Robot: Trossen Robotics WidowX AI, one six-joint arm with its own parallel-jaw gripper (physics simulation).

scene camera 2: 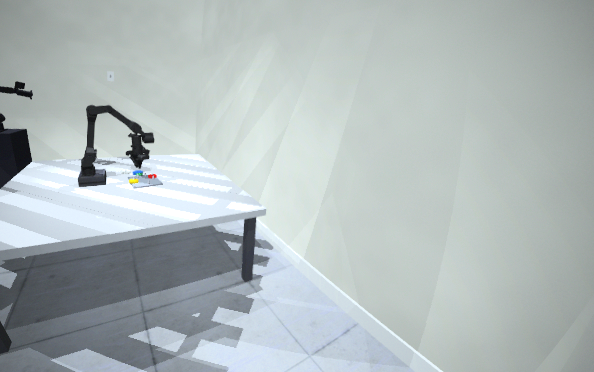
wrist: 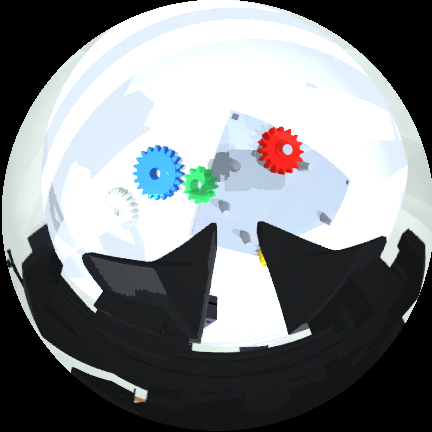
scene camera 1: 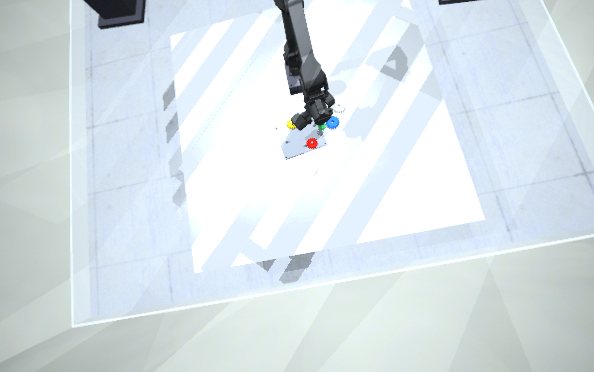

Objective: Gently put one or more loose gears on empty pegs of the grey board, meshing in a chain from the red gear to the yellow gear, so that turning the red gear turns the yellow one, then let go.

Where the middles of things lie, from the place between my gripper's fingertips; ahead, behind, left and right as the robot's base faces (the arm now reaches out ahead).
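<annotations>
The green gear (wrist: 199, 173) is 40 mm to the left of my hand and 50 mm below it. As for the blue gear (wrist: 155, 157), it sits 10 mm behind my hand, 90 mm to the left of it and 60 mm below it. I find the red gear (wrist: 273, 140) 10 mm to the right of my hand, 80 mm ahead of it and 50 mm below it, while the grey board (scene camera 1: 295, 139) is 40 mm ahead of my hand, 60 mm to the right of it and 60 mm below it.
</annotations>
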